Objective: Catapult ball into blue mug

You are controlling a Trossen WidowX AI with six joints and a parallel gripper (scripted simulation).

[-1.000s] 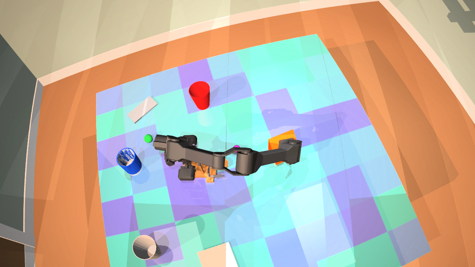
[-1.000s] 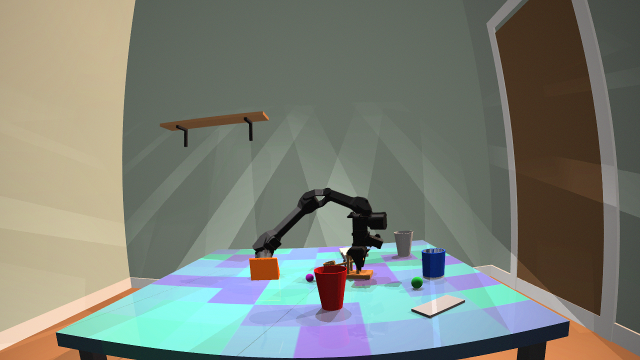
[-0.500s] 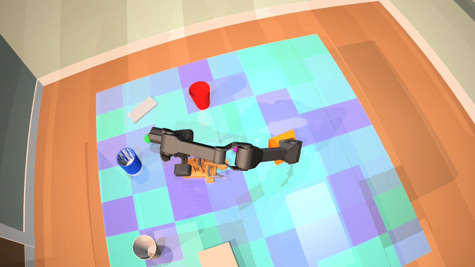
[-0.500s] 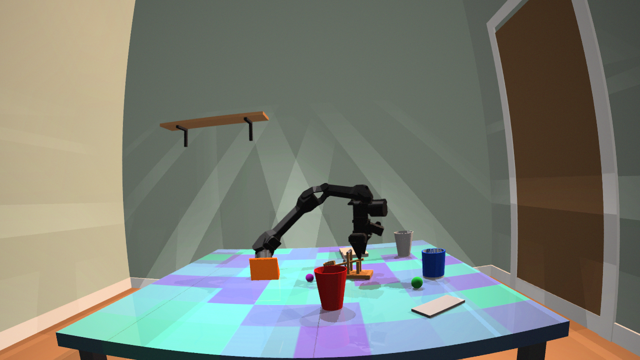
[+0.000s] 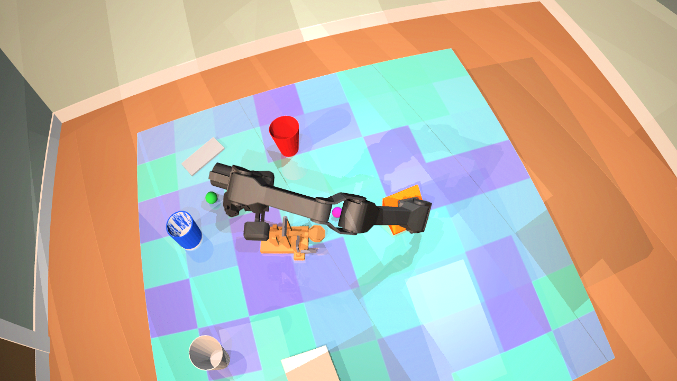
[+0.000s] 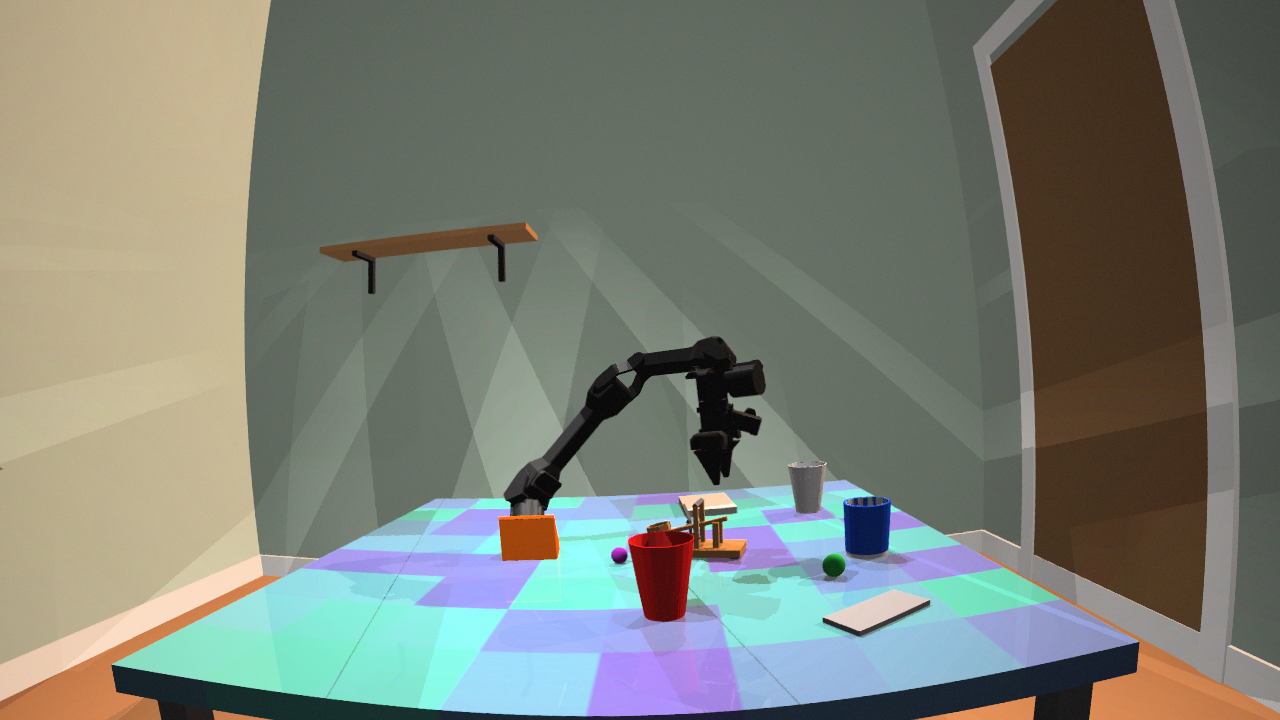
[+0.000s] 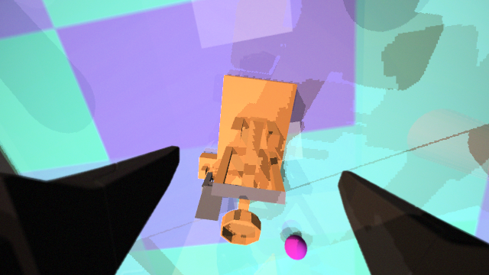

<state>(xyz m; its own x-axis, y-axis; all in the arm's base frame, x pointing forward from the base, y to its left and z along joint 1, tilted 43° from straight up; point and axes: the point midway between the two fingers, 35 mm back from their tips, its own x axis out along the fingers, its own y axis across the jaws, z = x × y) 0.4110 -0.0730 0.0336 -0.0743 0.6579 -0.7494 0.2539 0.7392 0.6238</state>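
Now: gripper tip 20 cm past the magenta ball, 3 cm to the left of it and 13 cm above it. Also, from my gripper tip: blue mug (27 cm ahead, 8 cm to the right, 12 cm below); green ball (18 cm ahead, 19 cm to the right, 13 cm below); catapult (7 cm behind, 4 cm to the left, 10 cm below).
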